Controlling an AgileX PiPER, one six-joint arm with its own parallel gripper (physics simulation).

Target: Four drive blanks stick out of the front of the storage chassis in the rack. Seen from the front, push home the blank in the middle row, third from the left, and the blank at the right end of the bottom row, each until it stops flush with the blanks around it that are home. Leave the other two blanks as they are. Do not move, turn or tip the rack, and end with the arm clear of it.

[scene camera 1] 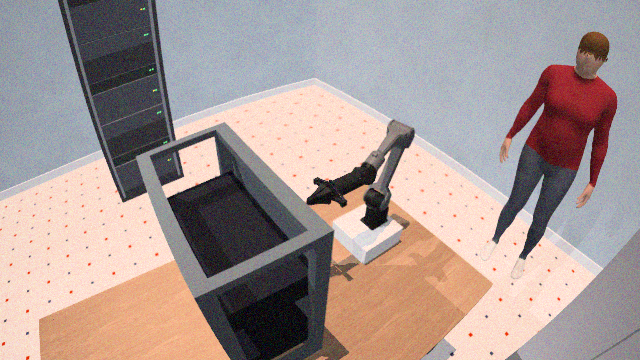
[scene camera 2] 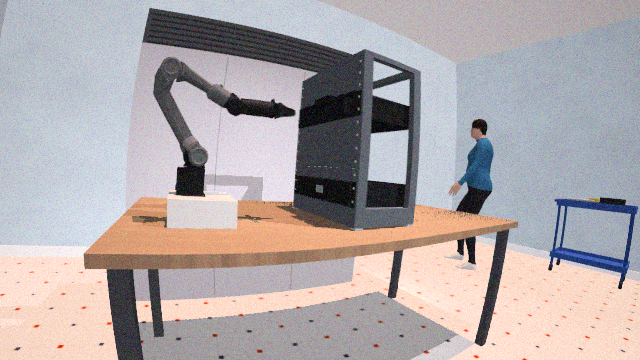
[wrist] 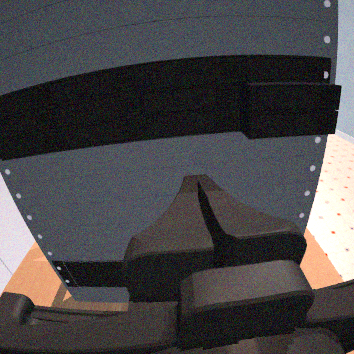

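Observation:
The rack (scene camera 1: 265, 258) (scene camera 2: 327, 145) (wrist: 150, 200) stands upright on the table. The black storage chassis (scene camera 2: 307, 114) (wrist: 125, 110) crosses its front. In the wrist view, two dark blanks stick out at the chassis's right end: an upper one (wrist: 292, 96) and, directly below, a lower one (wrist: 292, 122). Left of them the chassis front is too dark to separate individual blanks or tell small differences in depth. My gripper (scene camera 1: 311, 201) (scene camera 2: 294, 113) (wrist: 195, 189) is shut and empty, fingertips together, in front of the rack. In the wrist view its tips appear below the chassis band, over a grey panel.
A lower black unit (scene camera 2: 345, 194) (wrist: 92, 274) sits near the rack's foot. The arm's white base block (scene camera 1: 367, 240) (scene camera 2: 202, 212) stands on the wooden table (scene camera 1: 400, 295) (scene camera 2: 280, 240). A tall server cabinet (scene camera 1: 127, 105), people and a blue cart (scene camera 2: 595, 204) are farther off.

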